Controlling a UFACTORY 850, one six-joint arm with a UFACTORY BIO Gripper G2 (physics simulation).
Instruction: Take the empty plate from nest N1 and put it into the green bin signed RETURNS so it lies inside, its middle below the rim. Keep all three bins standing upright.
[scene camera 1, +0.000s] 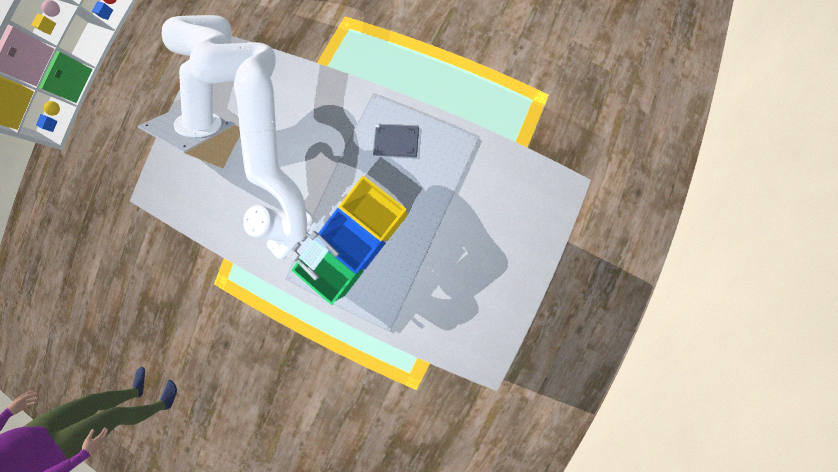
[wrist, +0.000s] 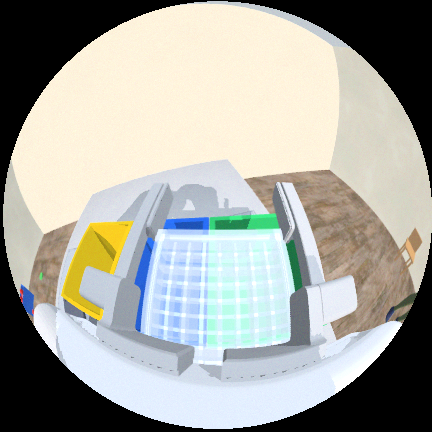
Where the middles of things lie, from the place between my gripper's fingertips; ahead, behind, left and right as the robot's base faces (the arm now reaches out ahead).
Scene:
I see my gripper 9 cm past the gridded plate (wrist: 213, 289), 2 cm to the right of it and 2 cm above it. From my hand the other things lie so: yellow bin (scene camera 1: 381, 215) 1 cm ahead, 22 cm to the left, 18 cm below; blue bin (scene camera 1: 357, 247) 1 cm behind, 9 cm to the left, 18 cm below; green bin (scene camera 1: 335, 279) 3 cm behind, 4 cm to the right, 18 cm below.

